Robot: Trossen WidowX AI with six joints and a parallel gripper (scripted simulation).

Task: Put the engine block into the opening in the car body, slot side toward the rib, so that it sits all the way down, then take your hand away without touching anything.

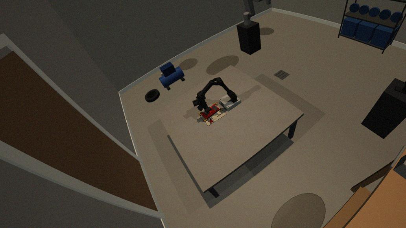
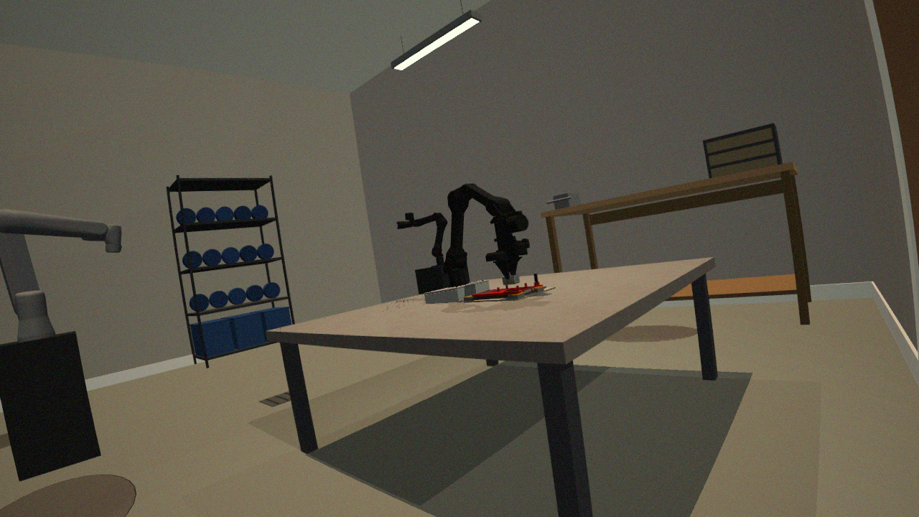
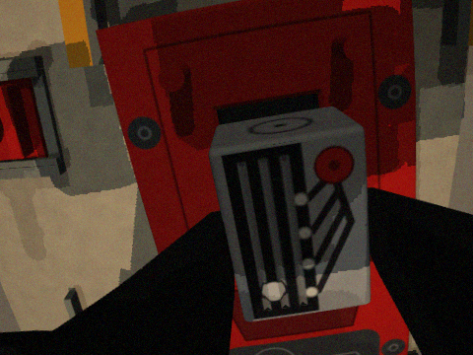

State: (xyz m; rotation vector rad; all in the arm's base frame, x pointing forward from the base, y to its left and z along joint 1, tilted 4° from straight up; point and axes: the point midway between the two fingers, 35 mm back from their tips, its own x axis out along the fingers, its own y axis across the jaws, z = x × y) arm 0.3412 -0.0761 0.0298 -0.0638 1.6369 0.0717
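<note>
Right now the grey engine block is 10 mm below my gripper tip.
</note>
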